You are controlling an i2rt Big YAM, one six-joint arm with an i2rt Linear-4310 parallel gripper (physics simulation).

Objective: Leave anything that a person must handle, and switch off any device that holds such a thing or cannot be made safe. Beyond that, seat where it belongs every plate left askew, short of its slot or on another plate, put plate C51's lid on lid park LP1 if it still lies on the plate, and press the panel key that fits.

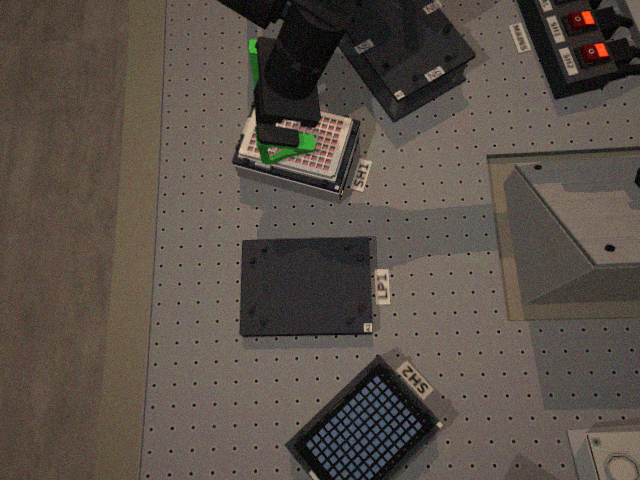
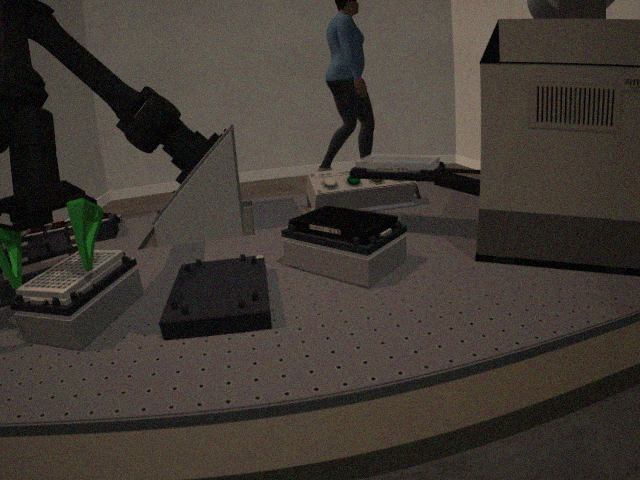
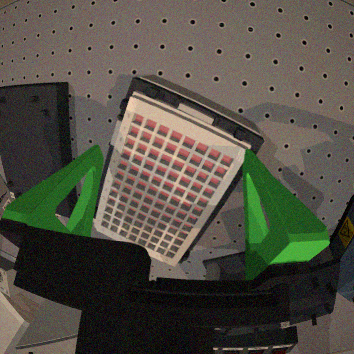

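Pixels of known places: gripper, between the fingertips: [image 1: 264, 129] [image 2: 52, 280] [image 3: 169, 152]; arm's base, origin of its link: [image 2: 200, 159].
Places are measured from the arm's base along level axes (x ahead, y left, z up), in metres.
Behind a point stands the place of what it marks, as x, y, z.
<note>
A white plate with pink-red wells [image 1: 330, 134] {0.384, -0.113, -0.066} [image 2: 105, 256] {0.390, -0.076, -0.061} [image 3: 160, 175] {0.447, -0.110, -0.060} lies on shaker SH1 [image 1: 289, 180] {0.435, -0.057, -0.080} [image 2: 85, 330] {0.494, -0.075, -0.110} [image 3: 200, 102] {0.496, -0.127, -0.081}. It looks slightly turned against the dark nest; how deep it sits is unclear. My gripper [image 1: 261, 116] {0.467, -0.115, -0.056} [image 2: 53, 277] {0.467, -0.115, -0.056} [image 3: 169, 152] {0.467, -0.115, -0.056} is open, its green fingers on either side of this plate, nothing held. Lid park LP1 [image 1: 306, 286] {0.411, 0.075, -0.105} [image 2: 219, 289] {0.427, 0.077, -0.105} is a bare dark block with short pegs. A dark plate with blue wells [image 1: 367, 426] {0.337, 0.235, -0.060} lies on shaker SH2 [image 1: 299, 439] {0.411, 0.250, -0.074} [image 2: 325, 263] {0.378, 0.211, -0.108}. The panel [image 2: 361, 197] {0.083, 0.326, -0.099} has white, green and amber keys. C51's label is not readable.
A dark stand [image 1: 408, 56] {0.284, -0.227, -0.069} with N labels is near the arm. The switch box [image 1: 558, 85] {0.081, -0.206, -0.108} has SH1 and SH2 switches glowing orange. A slanted metal bracket [image 1: 547, 248] {0.142, 0.042, -0.033} [image 2: 206, 206] {0.143, 0.025, -0.070} stands mid-table. A cabinet [image 2: 558, 170] {0.442, 0.516, 0.009} has an arm bearing a clear plate [image 2: 398, 164] {0.261, 0.350, -0.005}. A person [image 2: 345, 56] is behind.
</note>
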